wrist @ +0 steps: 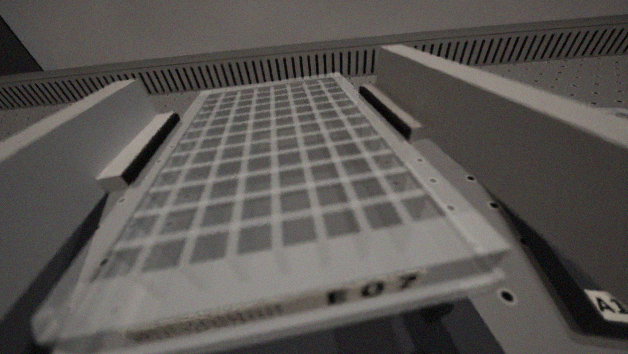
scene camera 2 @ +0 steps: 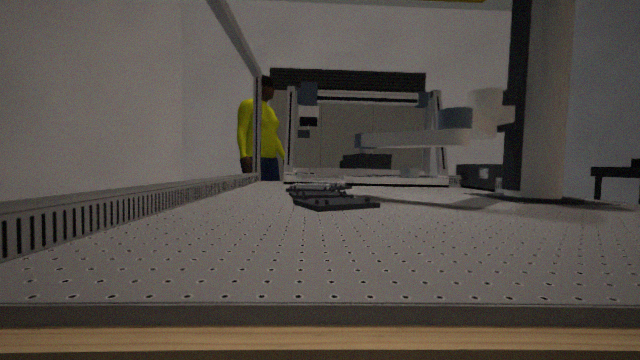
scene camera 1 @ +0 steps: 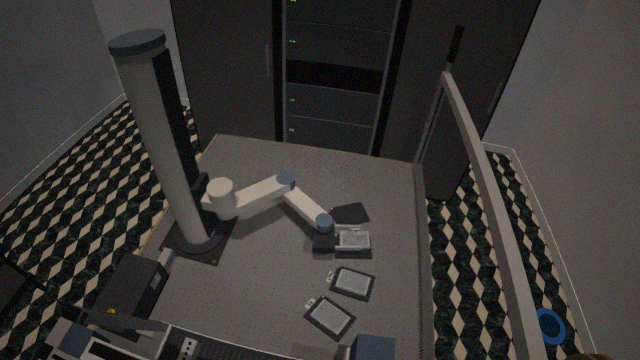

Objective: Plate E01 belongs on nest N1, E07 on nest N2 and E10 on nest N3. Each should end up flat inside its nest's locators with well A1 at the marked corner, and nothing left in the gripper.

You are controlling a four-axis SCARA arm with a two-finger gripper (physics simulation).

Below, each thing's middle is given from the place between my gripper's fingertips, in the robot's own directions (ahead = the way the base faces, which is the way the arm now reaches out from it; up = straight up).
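Positions counted from my hand: dark box [scene camera 1: 129, 286], 840 mm behind, 480 mm to the right, 20 mm below; nest N1 [scene camera 2: 337, 203], 60 mm behind, 170 mm to the left, 70 mm below; plate E07 [wrist: 272, 210], 20 mm behind, 20 mm below.
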